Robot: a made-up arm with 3 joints. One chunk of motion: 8 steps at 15 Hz.
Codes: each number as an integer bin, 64 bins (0 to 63) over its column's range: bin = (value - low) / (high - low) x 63, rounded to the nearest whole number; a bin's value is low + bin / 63 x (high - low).
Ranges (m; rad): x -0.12..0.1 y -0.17..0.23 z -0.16..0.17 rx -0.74..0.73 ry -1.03..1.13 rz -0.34..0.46
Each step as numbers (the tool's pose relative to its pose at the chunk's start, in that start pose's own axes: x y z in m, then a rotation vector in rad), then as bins.
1 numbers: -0.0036 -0.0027 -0.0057 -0.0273 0.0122 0.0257
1 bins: 33 26 29 31 30 29
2 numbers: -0.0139 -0.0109 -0.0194 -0.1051 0.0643 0.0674
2 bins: 30 25 27 27 32 32
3 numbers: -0.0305 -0.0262 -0.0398 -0.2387 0.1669 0.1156
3 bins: 26 23 23 21 35 36
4 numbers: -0.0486 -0.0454 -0.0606 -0.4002 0.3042 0.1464
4 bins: 20 20 19 15 39 38
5 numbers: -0.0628 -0.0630 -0.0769 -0.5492 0.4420 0.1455
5 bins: 16 17 16 8 43 38
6 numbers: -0.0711 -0.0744 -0.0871 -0.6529 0.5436 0.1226
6 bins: 14 15 14 4 46 36
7 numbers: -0.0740 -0.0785 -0.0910 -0.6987 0.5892 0.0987
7 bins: 13 14 13 2 47 35
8 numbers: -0.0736 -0.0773 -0.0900 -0.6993 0.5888 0.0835
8 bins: 13 15 13 2 47 33
